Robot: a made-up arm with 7 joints. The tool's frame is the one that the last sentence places.
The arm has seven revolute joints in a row. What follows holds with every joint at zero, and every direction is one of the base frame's. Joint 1 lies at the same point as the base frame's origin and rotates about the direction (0.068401, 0.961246, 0.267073), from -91.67 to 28.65 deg. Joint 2 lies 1 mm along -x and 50 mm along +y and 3 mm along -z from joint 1 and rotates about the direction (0.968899, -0.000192, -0.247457), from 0 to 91.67 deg. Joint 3 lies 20 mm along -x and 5 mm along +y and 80 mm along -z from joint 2 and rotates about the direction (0.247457, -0.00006, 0.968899), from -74.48 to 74.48 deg. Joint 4 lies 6 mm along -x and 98 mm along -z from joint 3 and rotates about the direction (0.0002, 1, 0.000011), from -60 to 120 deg. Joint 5 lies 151 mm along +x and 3 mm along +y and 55 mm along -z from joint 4 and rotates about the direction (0.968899, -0.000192, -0.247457), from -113 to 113 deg. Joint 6 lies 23 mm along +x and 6 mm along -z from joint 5 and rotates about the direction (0.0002, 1, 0.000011), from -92.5 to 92.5 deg. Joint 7 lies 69 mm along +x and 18 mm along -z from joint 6 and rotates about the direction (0.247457, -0.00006, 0.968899), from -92.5 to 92.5 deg. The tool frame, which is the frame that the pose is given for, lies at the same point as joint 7; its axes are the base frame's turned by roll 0, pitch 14.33 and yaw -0.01 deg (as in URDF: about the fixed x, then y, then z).
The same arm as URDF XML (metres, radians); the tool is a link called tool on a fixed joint. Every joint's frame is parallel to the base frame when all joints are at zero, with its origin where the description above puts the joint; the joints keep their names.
<robot name="arm">
<link name="base_link"/>
<link name="link1"/>
<link name="link2"/>
<link name="link3"/>
<link name="link4"/>
<link name="link5"/>
<link name="link6"/>
<link name="link7"/>
<link name="tool"/>
<joint name="joint 1" type="revolute"><parent link="base_link"/><child link="link1"/><origin xyz="0.0000 0.0000 0.0000"/><axis xyz="0.068403 0.961235 0.26711"/><limit lower="-1.5999" upper="0.5000"/></joint>
<joint name="joint 2" type="revolute"><parent link="link1"/><child link="link2"/><origin xyz="-0.0010 0.0500 -0.0030"/><axis xyz="0.968889 -0.0002 -0.247497"/><limit lower="0.0000" upper="1.5999"/></joint>
<joint name="joint 3" type="revolute"><parent link="link2"/><child link="link3"/><origin xyz="-0.0200 0.0050 -0.0800"/><axis xyz="0.247497 -0.0001 0.968889"/><limit lower="-1.2999" upper="1.2999"/></joint>
<joint name="joint 4" type="revolute"><parent link="link3"/><child link="link4"/><origin xyz="-0.0060 0.0000 -0.0980"/><axis xyz="0.0002 1 0"/><limit lower="-1.0472" upper="2.0944"/></joint>
<joint name="joint 5" type="revolute"><parent link="link4"/><child link="link5"/><origin xyz="0.1510 0.0030 -0.0550"/><axis xyz="0.968889 -0.0002 -0.247497"/><limit lower="-1.9722" upper="1.9722"/></joint>
<joint name="joint 6" type="revolute"><parent link="link5"/><child link="link6"/><origin xyz="0.0230 0.0000 -0.0060"/><axis xyz="0.0002 1 0"/><limit lower="-1.6144" upper="1.6144"/></joint>
<joint name="joint 7" type="revolute"><parent link="link6"/><child link="link7"/><origin xyz="0.0690 0.0000 -0.0180"/><axis xyz="0.247497 -0.0001 0.968889"/><limit lower="-1.6144" upper="1.6144"/></joint>
<joint name="tool_joint" type="fixed"><parent link="link7"/><child link="tool"/><origin xyz="0.0000 0.0000 0.0000" rpy="0.0000 0.2501 -0.0002"/></joint>
</robot>

